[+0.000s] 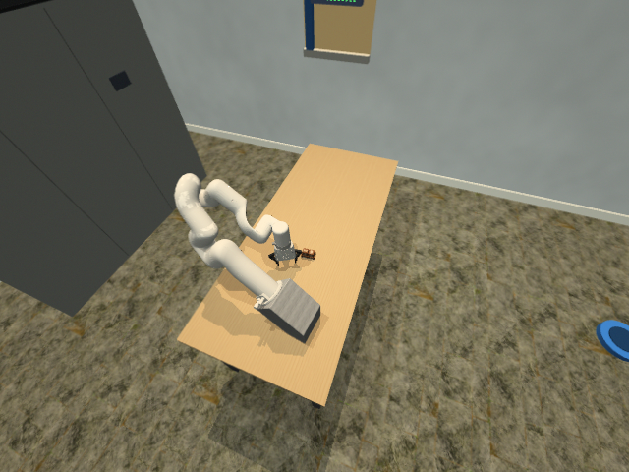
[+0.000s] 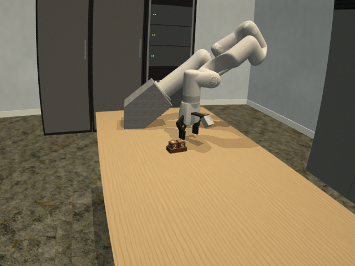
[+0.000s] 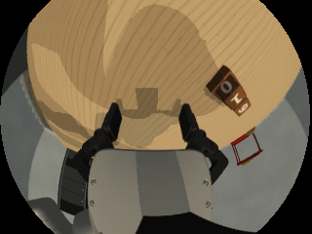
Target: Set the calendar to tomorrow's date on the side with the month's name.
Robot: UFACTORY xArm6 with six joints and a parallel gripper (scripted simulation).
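The brown calendar tray lies 9 cm ahead of my hand, 9 cm to the right of it and 2 cm below it.
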